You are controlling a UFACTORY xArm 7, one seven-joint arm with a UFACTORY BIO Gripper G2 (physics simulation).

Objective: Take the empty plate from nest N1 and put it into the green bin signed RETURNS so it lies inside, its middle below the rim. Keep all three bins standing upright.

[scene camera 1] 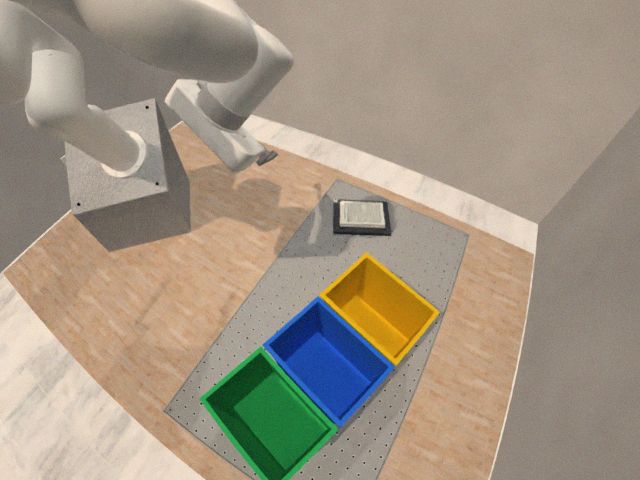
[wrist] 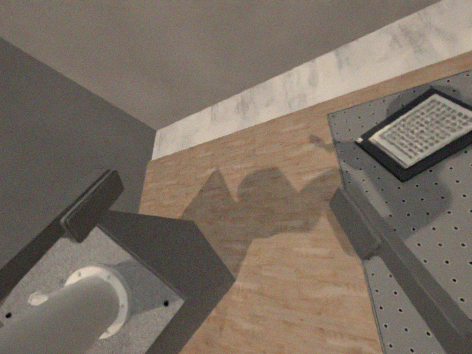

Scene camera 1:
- my gripper: 245, 126
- white plate: 352, 214
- green bin: 270, 421
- blue bin: 334, 366
